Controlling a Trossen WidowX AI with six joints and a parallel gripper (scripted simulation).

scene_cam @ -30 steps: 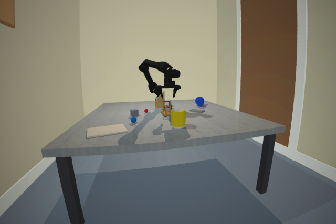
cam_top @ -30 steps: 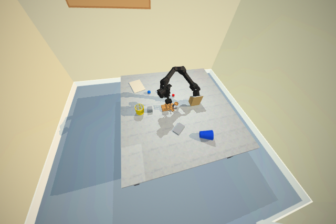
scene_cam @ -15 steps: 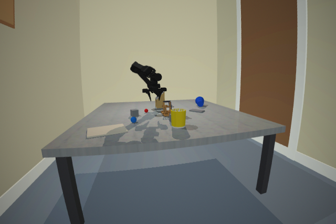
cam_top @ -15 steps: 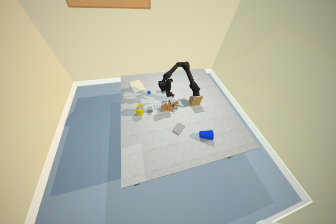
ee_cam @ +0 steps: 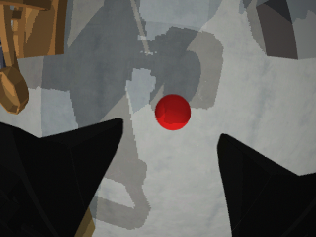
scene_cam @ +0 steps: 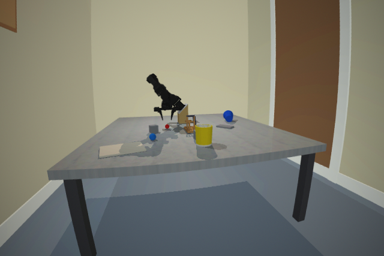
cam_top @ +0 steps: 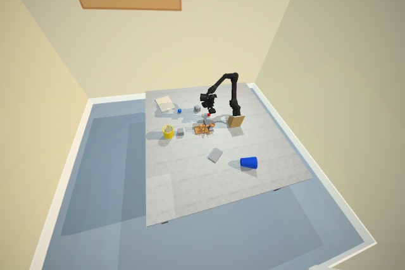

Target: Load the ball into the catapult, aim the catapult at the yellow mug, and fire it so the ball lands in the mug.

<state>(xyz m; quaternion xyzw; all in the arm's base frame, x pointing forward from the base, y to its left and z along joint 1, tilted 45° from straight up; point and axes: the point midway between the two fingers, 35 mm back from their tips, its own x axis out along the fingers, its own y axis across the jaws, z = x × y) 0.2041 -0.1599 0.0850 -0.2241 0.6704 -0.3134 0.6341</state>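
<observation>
Now: gripper tip 5 cm above the red ball. Also, from my gripper tip: flat grey slab: 10 cm ahead, 43 cm to the left, 6 cm below; then blue ball: 27 cm ahead, 13 cm to the right, 4 cm below; then wooden catapult: 9 cm ahead, 17 cm to the left, 1 cm below.
</observation>
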